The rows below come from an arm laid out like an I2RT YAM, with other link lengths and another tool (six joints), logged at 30 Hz.
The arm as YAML. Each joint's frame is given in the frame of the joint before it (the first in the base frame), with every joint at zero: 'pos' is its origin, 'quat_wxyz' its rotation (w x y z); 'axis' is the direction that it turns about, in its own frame. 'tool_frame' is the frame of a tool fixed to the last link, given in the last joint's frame.
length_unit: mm
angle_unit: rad
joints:
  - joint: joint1
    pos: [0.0, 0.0, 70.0]
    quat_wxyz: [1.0, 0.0, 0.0, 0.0]
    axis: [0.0, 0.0, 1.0]
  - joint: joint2
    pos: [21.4, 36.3, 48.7]
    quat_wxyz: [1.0, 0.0, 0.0, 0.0]
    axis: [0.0, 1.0, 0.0]
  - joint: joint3
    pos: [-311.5, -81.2, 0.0]
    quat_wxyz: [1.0, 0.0, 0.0, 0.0]
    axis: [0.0, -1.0, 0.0]
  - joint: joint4
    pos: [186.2, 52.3, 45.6]
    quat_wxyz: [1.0, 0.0, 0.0, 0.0]
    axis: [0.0, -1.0, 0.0]
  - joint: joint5
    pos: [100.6, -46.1, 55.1]
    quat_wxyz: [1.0, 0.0, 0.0, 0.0]
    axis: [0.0, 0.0, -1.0]
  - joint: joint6
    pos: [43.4, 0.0, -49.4]
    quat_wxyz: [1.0, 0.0, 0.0, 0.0]
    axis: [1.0, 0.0, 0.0]
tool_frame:
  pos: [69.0, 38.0, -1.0]
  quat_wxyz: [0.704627, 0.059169, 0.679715, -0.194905]
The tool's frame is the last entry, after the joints.
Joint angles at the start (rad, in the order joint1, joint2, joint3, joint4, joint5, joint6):
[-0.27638, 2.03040, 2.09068, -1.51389, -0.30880, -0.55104]
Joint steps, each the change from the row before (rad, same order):
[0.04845, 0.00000, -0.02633, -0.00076, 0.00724, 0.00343]
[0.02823, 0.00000, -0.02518, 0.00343, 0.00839, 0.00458]
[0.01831, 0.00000, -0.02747, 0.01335, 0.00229, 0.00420]
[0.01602, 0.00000, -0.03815, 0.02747, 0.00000, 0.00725]
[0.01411, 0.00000, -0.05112, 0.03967, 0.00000, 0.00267]
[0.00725, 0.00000, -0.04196, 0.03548, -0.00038, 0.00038]
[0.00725, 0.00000, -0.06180, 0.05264, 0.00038, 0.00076]
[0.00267, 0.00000, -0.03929, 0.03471, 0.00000, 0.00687]
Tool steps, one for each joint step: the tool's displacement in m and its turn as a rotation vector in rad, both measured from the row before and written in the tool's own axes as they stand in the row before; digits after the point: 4 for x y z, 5 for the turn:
[-0.0050, 0.0167, 0.0037, -0.02569, 0.01690, -0.04322]
[-0.0018, 0.0101, 0.0039, -0.01506, 0.01825, -0.02400]
[-0.0013, 0.0068, 0.0045, -0.01175, 0.01046, -0.01386]
[-0.0013, 0.0061, 0.0066, -0.01047, 0.00805, -0.00842]
[-0.0002, 0.0060, 0.0090, -0.01036, 0.00748, -0.01092]
[0.0005, 0.0036, 0.0075, -0.00593, 0.00377, -0.00646]
[0.0019, 0.0045, 0.0110, -0.00702, 0.00648, -0.00627]
[0.0014, 0.0023, 0.0070, -0.00343, 0.00560, 0.00389]

